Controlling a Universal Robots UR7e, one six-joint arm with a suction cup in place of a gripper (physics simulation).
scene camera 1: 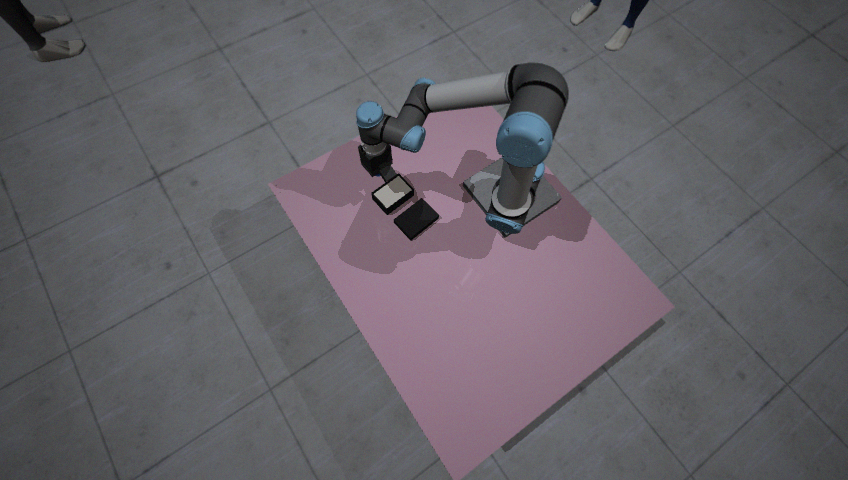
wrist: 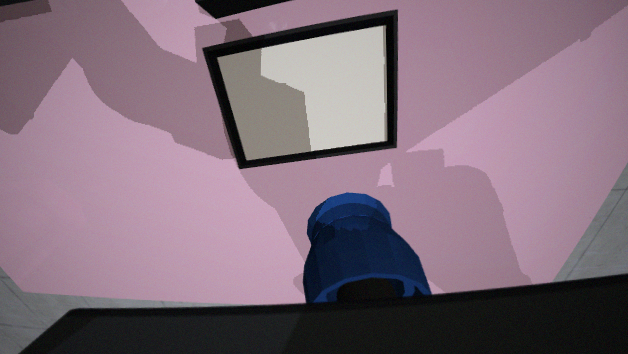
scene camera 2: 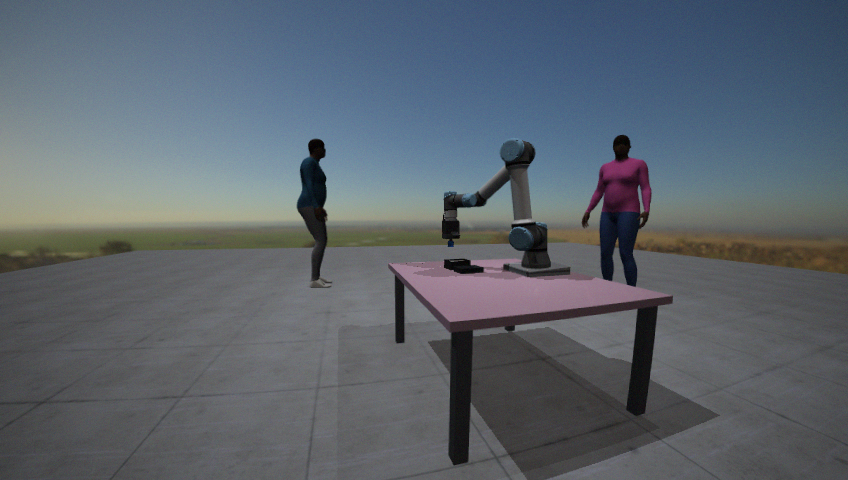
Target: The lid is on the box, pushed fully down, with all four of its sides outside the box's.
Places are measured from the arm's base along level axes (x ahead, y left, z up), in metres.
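Where they show: hand, its tool point: [wrist: 349, 230] [scene camera 2: 450, 246]; arm's base, origin of its link: [scene camera 2: 536, 265].
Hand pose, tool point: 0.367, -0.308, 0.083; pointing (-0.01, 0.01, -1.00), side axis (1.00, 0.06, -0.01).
Each offset is from my tool point to the top centre of the thing, as dx, dy, dz. Level surfaces: height alone.
The box @[-0.020, +0.054, -0.071] [scene camera 1: 401, 202] [scene camera 2: 450, 265] [wrist: 320, 154] stands upright on the table, black-walled, with a cream surface inside its rim; its top is uncovered. The lid @[-0.035, +0.178, -0.092] [scene camera 1: 416, 220] [scene camera 2: 468, 269] [wrist: 230, 7] is a flat black slab lying on the table beside the box, apart from it and lower; part of it shows at the top edge of the wrist view. My gripper, a blue suction cup [scene camera 1: 379, 174] [scene camera 2: 450, 243] [wrist: 349, 204], is open and holds nothing. It hangs above the table, clear of both pieces, near the box's side away from the lid.
The pink table @[dz -0.119] [scene camera 1: 505, 344] [scene camera 2: 535, 297] [wrist: 125, 225] bears both pieces. The arm's base plate [scene camera 1: 541, 199] [scene camera 2: 550, 271] stands on it, to the right of the lid in scene camera 1. Two people [scene camera 2: 313, 190] [scene camera 2: 621, 190] stand on the floor beyond the table.
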